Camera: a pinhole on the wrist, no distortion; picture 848 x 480 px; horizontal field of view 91.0 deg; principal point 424.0 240.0 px. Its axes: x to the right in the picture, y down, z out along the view. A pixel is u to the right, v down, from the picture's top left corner.
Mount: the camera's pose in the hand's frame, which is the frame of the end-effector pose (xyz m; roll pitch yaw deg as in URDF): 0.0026 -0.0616 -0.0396 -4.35 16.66 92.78
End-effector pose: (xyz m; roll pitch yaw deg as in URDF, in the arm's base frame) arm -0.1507 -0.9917 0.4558 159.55 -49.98 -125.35
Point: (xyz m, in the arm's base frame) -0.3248 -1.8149 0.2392
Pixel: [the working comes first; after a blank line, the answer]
In the camera's frame: -0.6744 -0.3350 0.4079

outside the picture
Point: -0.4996 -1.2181 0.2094
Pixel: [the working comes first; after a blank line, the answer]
In the camera's frame: -0.1068 -0.0980 0.5039

335.7 159.0
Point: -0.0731 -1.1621 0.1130
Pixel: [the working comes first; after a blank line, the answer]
In the camera's frame: -0.2482 0.1984 0.2097

outside the picture
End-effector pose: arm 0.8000 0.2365 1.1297 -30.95 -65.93 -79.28
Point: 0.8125 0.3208 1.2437
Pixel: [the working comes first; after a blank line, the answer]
In the camera's frame: -0.0253 -0.0814 0.1504

353.8 14.6
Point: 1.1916 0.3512 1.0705
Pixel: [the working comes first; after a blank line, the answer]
In the camera's frame: 0.3153 0.0254 0.3677

781.4 268.8
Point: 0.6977 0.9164 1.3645
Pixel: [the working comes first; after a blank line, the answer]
In the camera's frame: -0.4654 0.0394 0.5679

82.6 268.9
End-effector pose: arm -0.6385 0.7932 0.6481 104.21 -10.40 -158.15
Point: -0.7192 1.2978 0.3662
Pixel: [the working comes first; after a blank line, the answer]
In the camera's frame: -0.2226 0.1257 0.5560

257.2 334.2
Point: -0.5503 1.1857 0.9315
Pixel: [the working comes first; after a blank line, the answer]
In the camera's frame: 0.3607 0.1225 0.4132

787.8 363.5
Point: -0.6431 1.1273 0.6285
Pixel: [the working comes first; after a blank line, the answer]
In the camera's frame: 0.0423 0.0890 0.3767

470.8 338.4
